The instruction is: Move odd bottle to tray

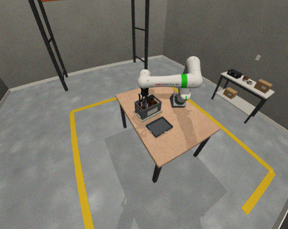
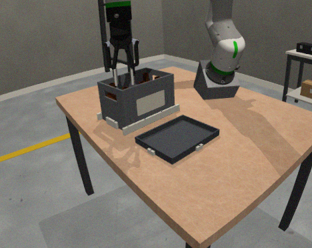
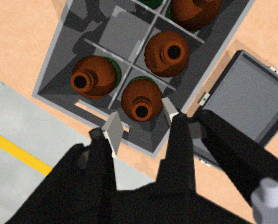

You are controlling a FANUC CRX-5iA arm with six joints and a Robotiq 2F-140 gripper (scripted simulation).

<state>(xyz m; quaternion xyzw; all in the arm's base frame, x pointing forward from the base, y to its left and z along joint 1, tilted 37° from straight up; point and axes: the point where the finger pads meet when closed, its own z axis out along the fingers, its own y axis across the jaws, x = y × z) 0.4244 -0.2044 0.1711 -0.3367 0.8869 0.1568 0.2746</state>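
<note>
Now: the dark grey crate 120 mm below my hand, 90 mm behind it and 50 mm to the right of it. Also, from my hand: dark tray 220 mm to the left, 200 mm below, 60 mm behind; bottle 170 mm behind, 120 mm below, 100 mm to the right.
</note>
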